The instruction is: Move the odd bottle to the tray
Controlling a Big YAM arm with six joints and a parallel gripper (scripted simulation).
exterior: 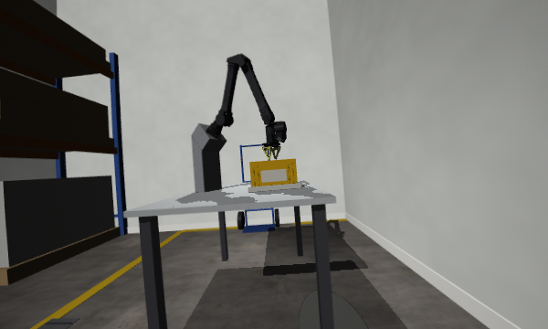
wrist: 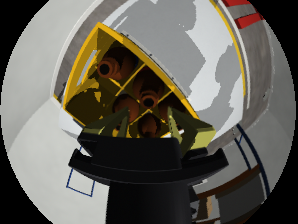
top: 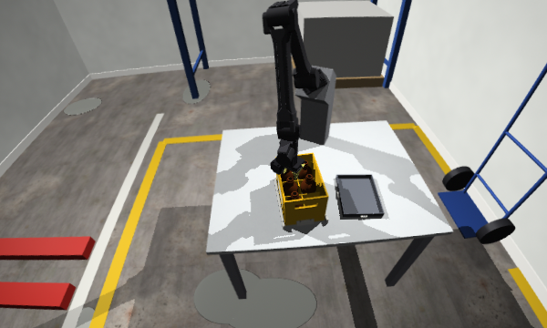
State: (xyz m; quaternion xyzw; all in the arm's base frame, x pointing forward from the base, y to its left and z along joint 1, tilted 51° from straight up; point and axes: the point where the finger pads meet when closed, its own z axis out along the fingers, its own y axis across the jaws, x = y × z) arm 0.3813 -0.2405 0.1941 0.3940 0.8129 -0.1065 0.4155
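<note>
Right now my hand is 11 cm above the crate, 4 cm to the right of it and 1 cm short of it. Also, from my hand: dark tray (31 cm to the left, 18 cm below, 14 cm ahead); then brown bottle (11 cm to the left, 10 cm below, 6 cm behind).
</note>
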